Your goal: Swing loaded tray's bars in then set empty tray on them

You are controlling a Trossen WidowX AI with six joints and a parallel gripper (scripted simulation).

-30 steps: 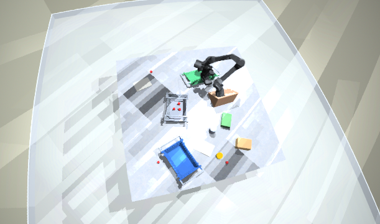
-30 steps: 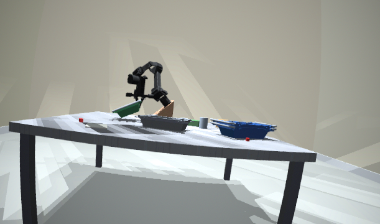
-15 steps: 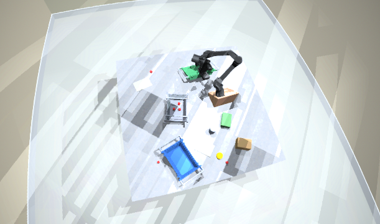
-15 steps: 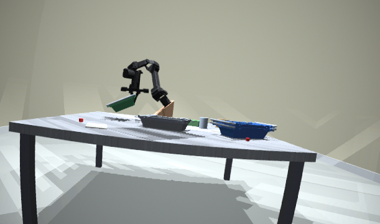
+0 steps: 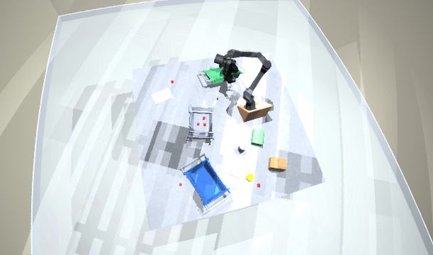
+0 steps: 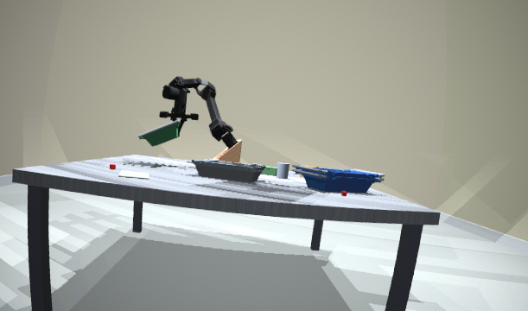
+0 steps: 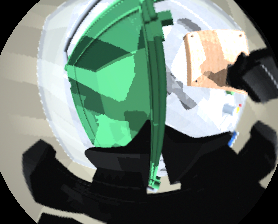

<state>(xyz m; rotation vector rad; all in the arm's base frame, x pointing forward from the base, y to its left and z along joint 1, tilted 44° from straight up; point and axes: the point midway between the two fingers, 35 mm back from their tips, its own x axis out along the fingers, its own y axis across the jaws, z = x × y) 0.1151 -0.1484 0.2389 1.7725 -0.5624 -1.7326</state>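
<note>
My gripper tip is now 80 mm to the left of the green tray and 10 mm short of it. The rest, counted from my gripper tip: grey cylinder: 520 mm to the left, 120 mm below, 10 mm ahead; then tan block: 700 mm to the left, 210 mm behind, 130 mm below; then green block: 460 mm to the left, 140 mm below, 140 mm behind.
</note>
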